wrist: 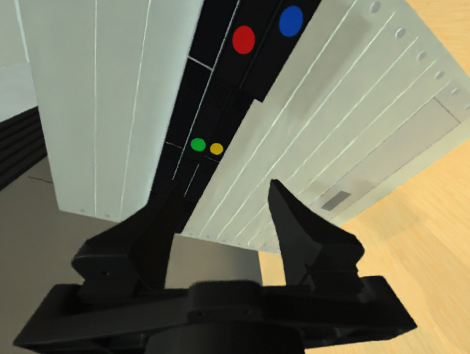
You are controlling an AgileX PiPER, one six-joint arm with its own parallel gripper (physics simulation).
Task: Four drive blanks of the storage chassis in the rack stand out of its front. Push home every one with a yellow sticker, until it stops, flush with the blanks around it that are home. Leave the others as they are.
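The black drive blanks run slantwise down the middle of the wrist view. The blank with the yellow sticker (216, 149) is beside the pale panels; it shows no overhang past their edge and looks about flush. The blank with the green sticker (198, 144) is next to it; how far it stands out is hard to tell. The blank with the red sticker (243, 40) and the blank with the blue sticker (291, 21) are at the top; the blue one's end visibly stands out over the panel edge. My gripper (226, 189) is open and empty, its fingertips below the green and yellow stickers in view.
A large pale panel (120, 100) of the rack is left of the blanks. Pale ribbed panels (300, 125) with screws are to the right. A wooden surface (400, 240) lies at the lower right. A dark ribbed object (20, 145) shows at the left edge.
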